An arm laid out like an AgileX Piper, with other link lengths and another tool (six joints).
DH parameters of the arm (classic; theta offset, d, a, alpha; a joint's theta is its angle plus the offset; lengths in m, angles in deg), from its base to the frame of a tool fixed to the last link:
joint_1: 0 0.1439 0 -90
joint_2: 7.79 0 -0.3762 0
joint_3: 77.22 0 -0.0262 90
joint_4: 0 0.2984 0 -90
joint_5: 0 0 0 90
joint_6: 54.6 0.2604 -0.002 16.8
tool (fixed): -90 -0.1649 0 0
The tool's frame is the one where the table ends.
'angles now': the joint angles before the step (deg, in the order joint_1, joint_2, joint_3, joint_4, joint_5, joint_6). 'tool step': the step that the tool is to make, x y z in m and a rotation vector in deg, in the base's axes. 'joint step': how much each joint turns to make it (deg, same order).
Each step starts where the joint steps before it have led.
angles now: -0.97, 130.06, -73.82, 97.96, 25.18, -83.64
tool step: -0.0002, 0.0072, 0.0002, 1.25, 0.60, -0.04
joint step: 0.77, 0.01, -0.01, -0.01, 0.37, 1.57
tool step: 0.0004, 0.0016, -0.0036, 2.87, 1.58, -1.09
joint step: 0.20, 0.45, 0.00, 0.11, 1.27, 3.00
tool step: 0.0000, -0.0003, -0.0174, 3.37, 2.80, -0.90
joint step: -0.10, 1.90, 0.01, 0.41, 2.04, 2.57
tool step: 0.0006, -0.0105, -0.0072, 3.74, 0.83, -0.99
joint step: -1.30, 1.12, -0.01, 1.46, 3.20, 0.55
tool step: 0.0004, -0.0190, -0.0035, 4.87, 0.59, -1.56
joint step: -2.24, 0.86, 0.01, 1.14, 4.30, 1.30
